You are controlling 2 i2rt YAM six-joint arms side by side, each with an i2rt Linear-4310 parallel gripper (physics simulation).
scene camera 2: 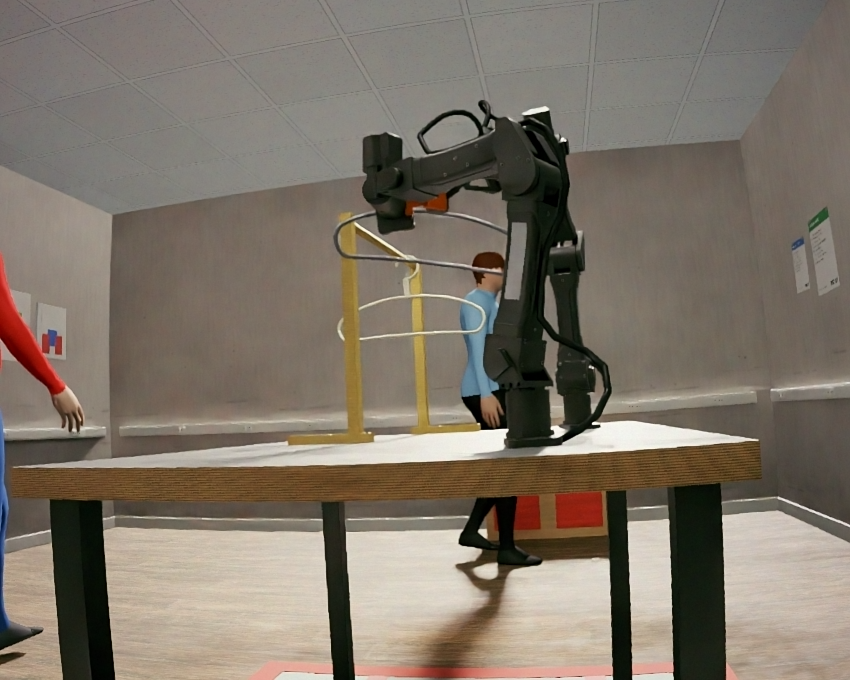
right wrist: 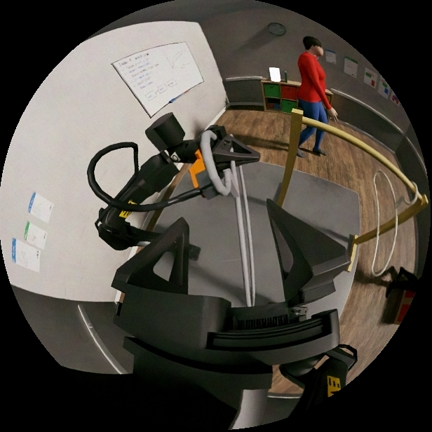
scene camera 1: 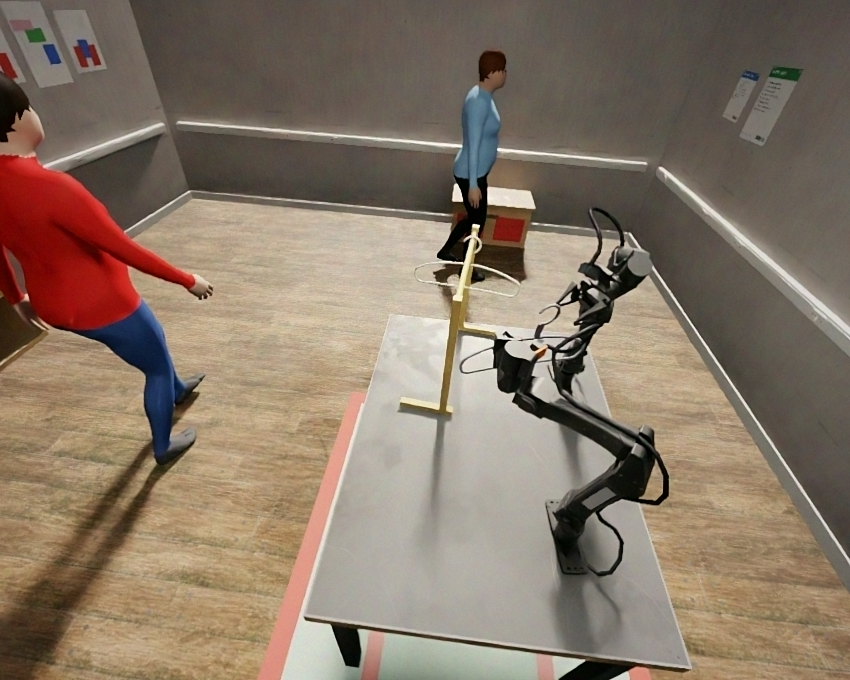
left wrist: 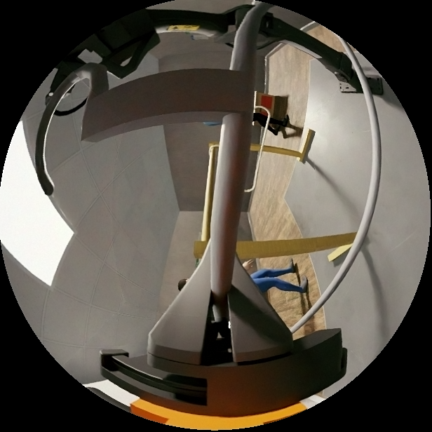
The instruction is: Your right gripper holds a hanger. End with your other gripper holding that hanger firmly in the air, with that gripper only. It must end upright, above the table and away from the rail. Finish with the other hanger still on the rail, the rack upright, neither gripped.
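Places are measured from the left arm's base along level axes (x right, y back, z down), in metres.
Pixels of known places: left gripper, fingertip midpoint: [scene camera 2: 403, 218] [scene camera 1: 505, 329]; right gripper, fingertip midpoint: [scene camera 1: 563, 314]; left arm's base, origin of the base link: [scene camera 2: 530, 443] [scene camera 1: 564, 535]; right arm's base, origin of the base link: [scene camera 2: 578, 428] [scene camera 1: 561, 382].
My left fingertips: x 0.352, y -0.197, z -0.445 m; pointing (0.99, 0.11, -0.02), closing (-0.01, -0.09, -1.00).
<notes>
For each thing: its top centre in the pictures, then the offset to it from my left fingertips. "spot": a spot on its surface instead.
- white hanger, surface spot: [scene camera 2: 425, 332] spot: dy -0.002, dx +0.466, dz +0.176 m
- yellow rack, middle of its top: [scene camera 2: 385, 240] [scene camera 1: 468, 256] dy -0.078, dx +0.317, dz -0.043 m
A grey hanger [scene camera 1: 461, 365] [scene camera 2: 425, 263] [left wrist: 231, 215] [right wrist: 244, 250] is in the air above the table, hook up and loop below, apart from the rail. My left gripper [left wrist: 220, 233] [right wrist: 259, 157] is shut on it near its neck; the fingertips are hidden in scene camera 2. My right gripper [right wrist: 223, 213] is open beside the hanger's hook, with no wire between its fingers. A white hanger [scene camera 2: 425, 331] [left wrist: 260, 155] [right wrist: 378, 225] hangs on the rail near the far end. The yellow rack [scene camera 1: 448, 361] [scene camera 2: 350, 340] [left wrist: 300, 245] [right wrist: 294, 140] stands upright on the table, not gripped.
The grey table [scene camera 1: 496, 567] [scene camera 2: 425, 478] carries both arm bases and the rack. The rack's near post stands close to the grey hanger's loop. The left arm's cable loops near its wrist in the right wrist view. Two people, in red and blue tops, are beyond the table.
</notes>
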